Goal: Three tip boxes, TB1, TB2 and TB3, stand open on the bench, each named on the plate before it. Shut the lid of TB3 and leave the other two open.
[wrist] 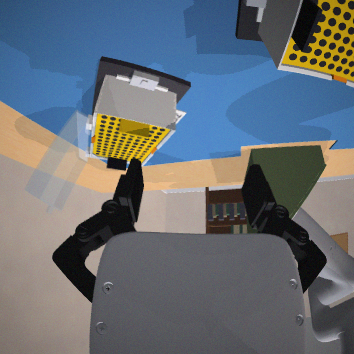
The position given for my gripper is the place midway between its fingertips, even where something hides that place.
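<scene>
Visible: my gripper (194,174); blue mat (238,97).
</scene>
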